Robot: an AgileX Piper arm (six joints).
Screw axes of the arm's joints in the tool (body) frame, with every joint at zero. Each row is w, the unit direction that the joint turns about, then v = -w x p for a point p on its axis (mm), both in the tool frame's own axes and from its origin. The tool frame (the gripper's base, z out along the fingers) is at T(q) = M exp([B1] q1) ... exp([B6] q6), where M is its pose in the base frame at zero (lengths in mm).
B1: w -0.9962 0 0.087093 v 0 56.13 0
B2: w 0 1 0 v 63.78 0 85.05
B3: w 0 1 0 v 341.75 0 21.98
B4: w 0 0 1 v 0 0 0
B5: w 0 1 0 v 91 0 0
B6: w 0 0 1 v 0 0 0
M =
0.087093 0 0.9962 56.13
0 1 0 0
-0.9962 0 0.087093 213.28
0 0 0 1
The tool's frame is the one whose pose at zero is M.
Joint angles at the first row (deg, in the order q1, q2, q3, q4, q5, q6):
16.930 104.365 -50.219 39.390 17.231 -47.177
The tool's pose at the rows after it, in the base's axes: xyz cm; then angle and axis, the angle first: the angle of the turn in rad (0 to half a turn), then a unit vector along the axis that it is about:
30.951, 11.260, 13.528, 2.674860, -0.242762, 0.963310, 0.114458
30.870, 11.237, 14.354, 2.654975, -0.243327, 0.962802, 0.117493
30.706, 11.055, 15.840, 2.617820, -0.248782, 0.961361, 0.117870
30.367, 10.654, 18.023, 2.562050, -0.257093, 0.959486, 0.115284
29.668, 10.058, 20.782, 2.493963, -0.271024, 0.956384, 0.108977
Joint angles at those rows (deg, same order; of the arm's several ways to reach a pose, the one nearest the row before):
16.930 103.849 -50.219 39.935 17.522 -47.198
16.860 102.383 -50.218 40.036 17.916 -47.193
16.601 99.700 -50.221 39.135 18.486 -46.864
16.092 95.689 -50.221 37.314 19.257 -46.108
15.414 90.436 -50.221 34.544 20.544 -45.115

